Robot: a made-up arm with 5 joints.
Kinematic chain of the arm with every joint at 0, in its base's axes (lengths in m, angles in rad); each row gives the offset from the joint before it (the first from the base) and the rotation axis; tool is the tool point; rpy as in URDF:
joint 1: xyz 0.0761 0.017 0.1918 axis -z
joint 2: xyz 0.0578 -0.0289 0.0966 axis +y
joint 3: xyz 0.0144 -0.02 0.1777 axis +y
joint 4: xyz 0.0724 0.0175 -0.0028 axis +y
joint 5: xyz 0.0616 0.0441 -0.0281 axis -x
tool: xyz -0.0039 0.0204 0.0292 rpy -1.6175 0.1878 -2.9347
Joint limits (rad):
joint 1: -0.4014..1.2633
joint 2: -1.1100..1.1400
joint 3: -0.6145..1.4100
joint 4: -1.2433..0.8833
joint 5: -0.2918..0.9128
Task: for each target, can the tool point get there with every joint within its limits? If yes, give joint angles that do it. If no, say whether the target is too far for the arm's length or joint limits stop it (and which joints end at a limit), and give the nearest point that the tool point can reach.
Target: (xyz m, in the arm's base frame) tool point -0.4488 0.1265 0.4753
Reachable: no: too far | nearest point -0.0847 0.0505 0.4719 | short by 0.372 m
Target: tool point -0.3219 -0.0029 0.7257
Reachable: no: too far | nearest point -0.0797 0.0092 0.4970 | short by 0.333 m
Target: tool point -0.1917 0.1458 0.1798
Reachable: no: joint limits stop it (at a limit: joint 1, joint 2, joint 3, joint 4, joint 5) | nearest point 0.0303 0.0500 0.2929 | short by 0.267 m
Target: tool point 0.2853 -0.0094 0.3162
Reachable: yes | joints 0.3179 0.5624 0.9323 -0.7705 0.2786
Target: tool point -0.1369 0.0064 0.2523
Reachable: no: joint limits stop it (at a limit: joint 1, joint 2, joint 3, joint 4, joint 5) | nearest point 0.0303 0.0500 0.2929 | short by 0.178 m
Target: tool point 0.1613 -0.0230 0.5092
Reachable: yes | joints 0.8751 -0.5559 0.2402 -0.5920 0.2512
